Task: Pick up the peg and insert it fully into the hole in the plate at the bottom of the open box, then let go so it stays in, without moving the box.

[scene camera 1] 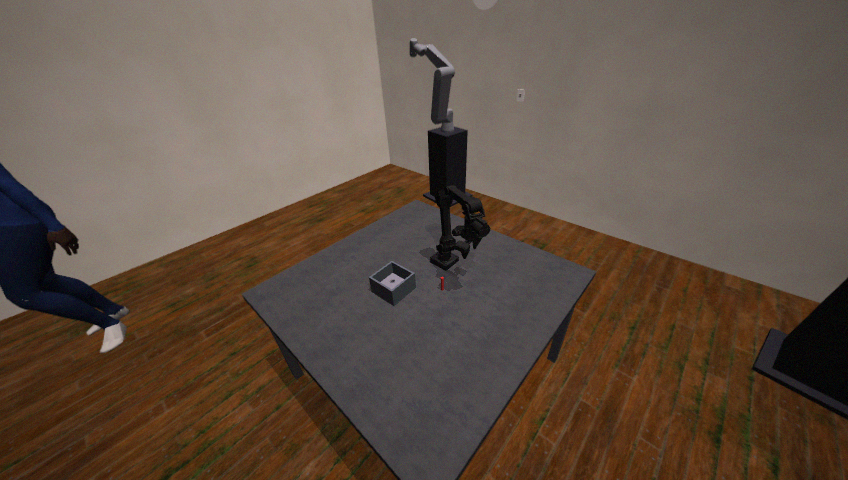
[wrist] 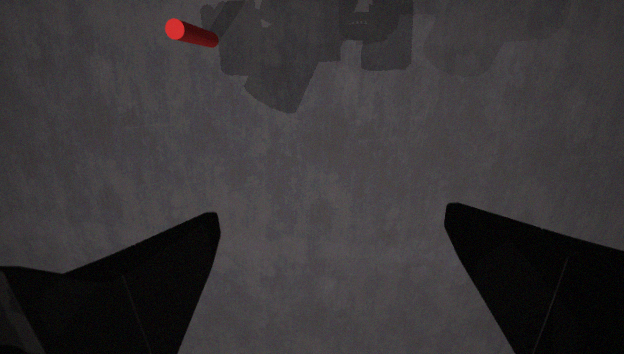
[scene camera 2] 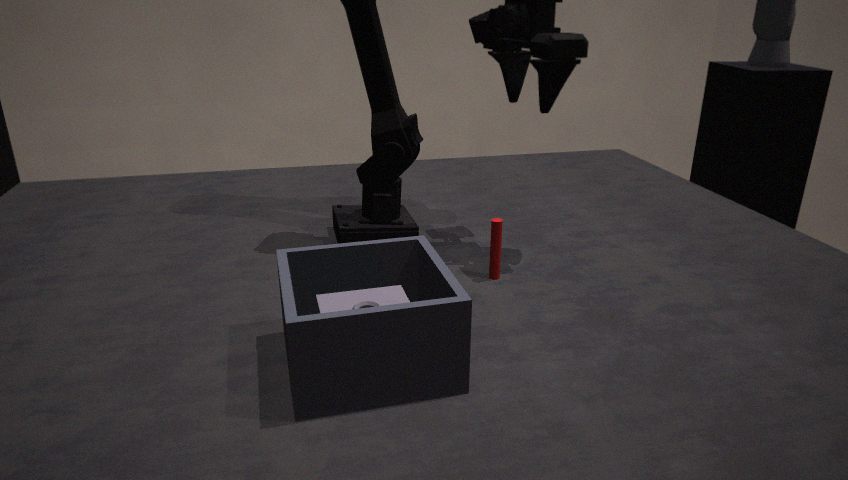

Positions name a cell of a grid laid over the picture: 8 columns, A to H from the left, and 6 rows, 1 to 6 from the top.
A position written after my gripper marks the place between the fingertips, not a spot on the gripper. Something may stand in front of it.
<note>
In view: my gripper (scene camera 2: E2), a grey box (scene camera 2: D5) and a pale plate (scene camera 2: D4).
The grey box shows as well in scene camera 1 (scene camera 1: D4). My gripper is seen too in the wrist view (wrist: E4). The wrist view does not show the grey box: it is out of frame. The wrist view does not show the pale plate: it is out of frame.
</note>
